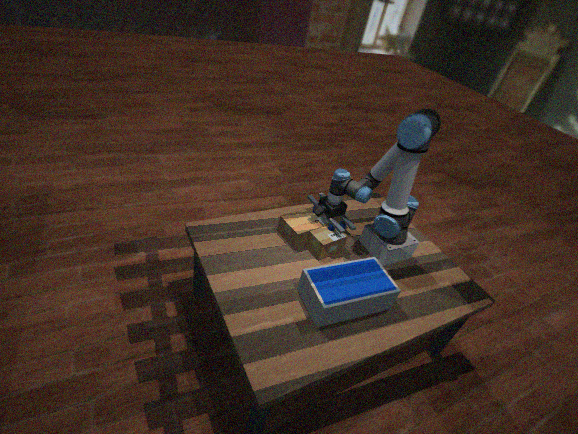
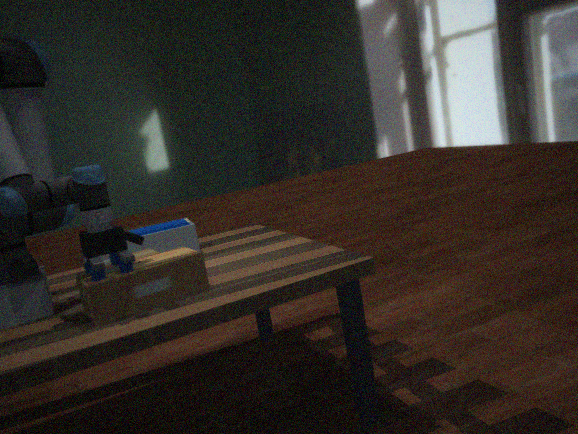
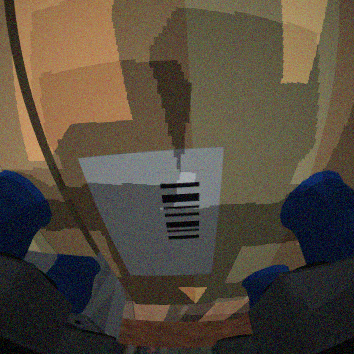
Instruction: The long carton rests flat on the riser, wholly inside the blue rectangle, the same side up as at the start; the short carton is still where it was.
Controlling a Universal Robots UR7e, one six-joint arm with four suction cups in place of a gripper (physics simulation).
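Where they show: hand at its tool point: [image 2: 110,274] [image 3: 166,238]; arm's base at its link origin: [image 2: 9,278].
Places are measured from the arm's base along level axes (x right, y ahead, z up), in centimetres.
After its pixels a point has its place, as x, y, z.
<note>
Two brown cartons lie side by side at the back of the table. The left one [image 1: 298,227] {20.2, 42.5, -0.8} [image 2: 168,258] {27.6, 38.1, -0.6} has a sunlit top. The right one [image 1: 326,245] [image 3: 246,140] carries a grey barcode label [image 1: 335,236] [image 3: 133,225] on top. My gripper [image 1: 331,224] {21.4, 23.6, -2.0} [image 2: 108,267] {21.4, 23.6, -2.0} [image 3: 175,228] {21.4, 23.6, -2.0}, with its blue suction cups, is right over the labelled carton, very close to its top. I cannot tell whether the cups touch it, and nothing hangs from them. The grey riser [image 1: 347,307] {-26.7, 47.9, -1.8} [image 2: 173,241] {-6.4, 48.2, -2.9} with the blue rectangle [image 1: 352,280] {-18.0, 39.7, 1.2} [image 2: 160,226] {-18.4, 47.6, 1.2} stands nearer the front with nothing on it.
The striped wooden table [image 1: 330,353] {-36.5, 60.2, -10.8} [image 2: 266,258] {19.1, 69.4, -10.8} stands on a wooden floor. The arm's base [image 1: 388,247] {-6.8, 8.0, -0.2} sits at the table's back right, close to the cartons and the riser. A dark seam runs between the two cartons.
</note>
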